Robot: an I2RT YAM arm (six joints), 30 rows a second.
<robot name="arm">
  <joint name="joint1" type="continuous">
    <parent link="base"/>
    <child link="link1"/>
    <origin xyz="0 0 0.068" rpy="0 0 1.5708"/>
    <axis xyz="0 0 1"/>
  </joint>
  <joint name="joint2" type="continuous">
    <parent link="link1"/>
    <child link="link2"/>
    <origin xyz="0.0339 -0.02 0.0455" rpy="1.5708 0 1.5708"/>
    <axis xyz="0 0 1"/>
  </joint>
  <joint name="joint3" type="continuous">
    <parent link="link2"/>
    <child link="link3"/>
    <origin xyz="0.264 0 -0.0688" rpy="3.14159 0 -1.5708"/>
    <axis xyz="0 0 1"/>
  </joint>
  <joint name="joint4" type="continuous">
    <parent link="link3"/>
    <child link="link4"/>
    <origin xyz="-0.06 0.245 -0.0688" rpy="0 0 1.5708"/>
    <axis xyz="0 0 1"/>
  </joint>
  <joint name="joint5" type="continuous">
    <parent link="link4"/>
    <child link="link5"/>
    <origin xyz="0.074 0.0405 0.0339" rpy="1.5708 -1.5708 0"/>
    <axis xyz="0 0 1"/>
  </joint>
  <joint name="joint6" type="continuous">
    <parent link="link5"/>
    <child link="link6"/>
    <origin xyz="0 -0.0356 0.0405" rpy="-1.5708 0 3.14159"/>
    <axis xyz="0 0 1"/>
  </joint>
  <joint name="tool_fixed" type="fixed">
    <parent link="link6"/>
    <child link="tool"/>
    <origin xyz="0 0 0" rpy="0 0 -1.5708"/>
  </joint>
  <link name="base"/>
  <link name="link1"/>
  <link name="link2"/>
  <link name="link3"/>
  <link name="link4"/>
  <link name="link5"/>
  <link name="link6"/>
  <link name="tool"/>
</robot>
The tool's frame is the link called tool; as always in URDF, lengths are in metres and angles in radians. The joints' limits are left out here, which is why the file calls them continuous.
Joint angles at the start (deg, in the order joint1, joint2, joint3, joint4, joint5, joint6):
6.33, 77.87, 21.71, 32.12, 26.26, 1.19
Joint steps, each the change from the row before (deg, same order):
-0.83, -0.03, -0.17, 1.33, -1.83, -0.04
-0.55, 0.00, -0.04, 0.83, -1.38, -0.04
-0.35, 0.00, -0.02, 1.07, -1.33, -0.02
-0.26, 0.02, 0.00, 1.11, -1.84, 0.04
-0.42, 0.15, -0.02, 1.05, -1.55, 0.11
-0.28, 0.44, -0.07, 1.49, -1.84, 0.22
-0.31, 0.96, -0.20, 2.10, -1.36, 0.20
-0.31, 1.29, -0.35, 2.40, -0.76, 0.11
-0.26, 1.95, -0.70, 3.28, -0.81, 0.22
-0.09, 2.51, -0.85, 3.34, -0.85, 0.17
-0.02, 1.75, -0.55, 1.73, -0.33, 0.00
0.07, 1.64, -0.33, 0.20, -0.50, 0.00
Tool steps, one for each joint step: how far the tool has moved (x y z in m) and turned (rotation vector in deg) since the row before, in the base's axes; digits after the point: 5 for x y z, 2 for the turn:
0.00081, -0.00249, 0.00135, 0.81, -1.09, 0.86
0.00077, -0.00154, 0.00110, 0.56, -0.73, 0.74
0.00093, -0.00069, 0.00164, 0.56, -1.00, 0.89
0.00107, 0.00001, 0.00172, 0.76, -1.05, 1.45
0.00100, -0.00087, 0.00105, 0.68, -0.87, 1.01
0.00132, -0.00006, 0.00041, 0.85, -0.99, 1.40
0.00154, -0.00047, -0.00121, 0.65, -0.96, 0.93
0.00125, -0.00086, -0.00271, 0.36, -0.77, 0.39
0.00074, -0.00064, -0.00548, 0.46, -0.66, 0.46
0.00019, 0.00012, -0.00826, 0.39, 0.00, 0.68
-0.00033, 0.00010, -0.00655, 0.06, 0.57, 0.30
-0.00054, 0.00059, -0.00786, 0.06, 1.77, 0.55

